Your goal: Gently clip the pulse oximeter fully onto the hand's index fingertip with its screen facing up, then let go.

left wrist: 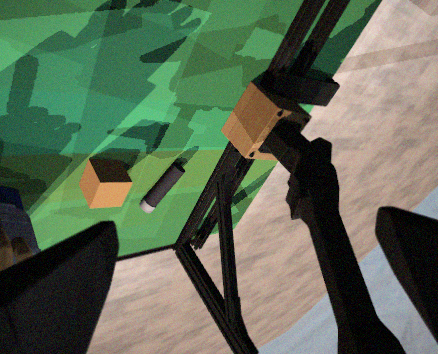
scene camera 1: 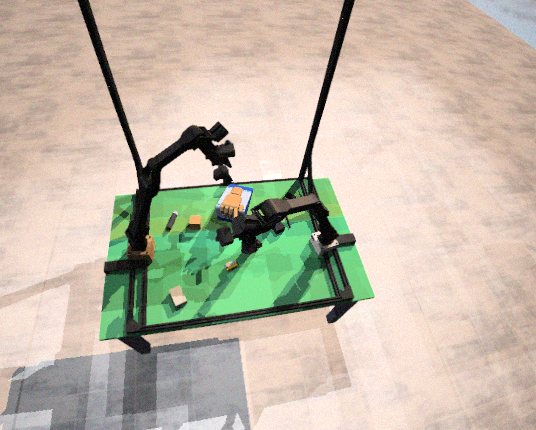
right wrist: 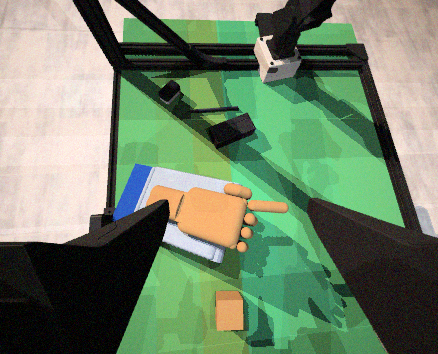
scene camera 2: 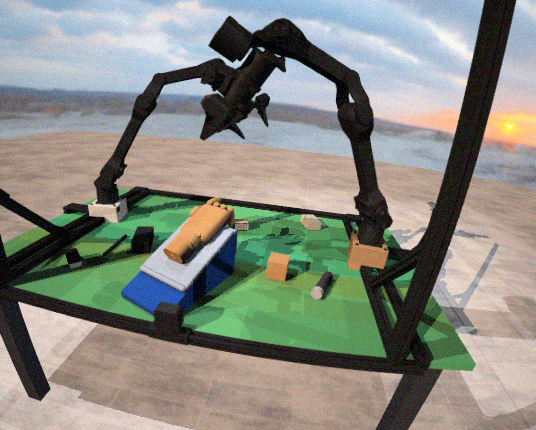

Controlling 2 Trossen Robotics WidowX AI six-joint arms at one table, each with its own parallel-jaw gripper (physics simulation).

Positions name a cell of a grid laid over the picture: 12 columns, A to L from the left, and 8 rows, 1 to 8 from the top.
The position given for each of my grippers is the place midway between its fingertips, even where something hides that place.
Labels:
My right gripper shows in scene camera 1 (F4), in the right wrist view (G5) and in scene camera 2 (E3); in the left wrist view it is out of frame.

